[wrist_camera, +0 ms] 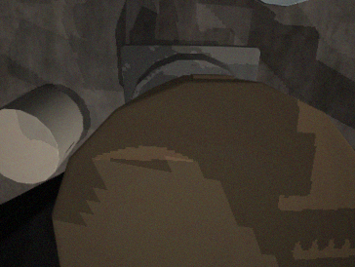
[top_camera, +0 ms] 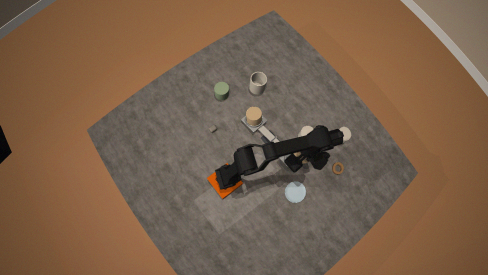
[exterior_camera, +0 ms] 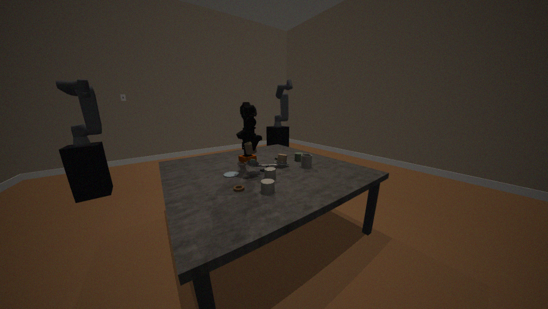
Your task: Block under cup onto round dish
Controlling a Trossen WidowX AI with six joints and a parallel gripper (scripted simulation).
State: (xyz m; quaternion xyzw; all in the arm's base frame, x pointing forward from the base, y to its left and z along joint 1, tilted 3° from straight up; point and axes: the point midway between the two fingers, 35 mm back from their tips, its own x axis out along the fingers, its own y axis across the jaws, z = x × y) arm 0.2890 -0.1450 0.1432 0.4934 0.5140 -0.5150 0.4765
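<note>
My gripper tip is 80 mm above the teal block and 10 mm to the right of it. The rest, counted from my gripper tip: pale blue round dish (170 mm below, 110 mm to the right, 80 mm behind); tan cup (290 mm to the left, 110 mm below, 10 mm ahead); small balance (140 mm to the left, 130 mm below, 10 mm ahead).
</note>
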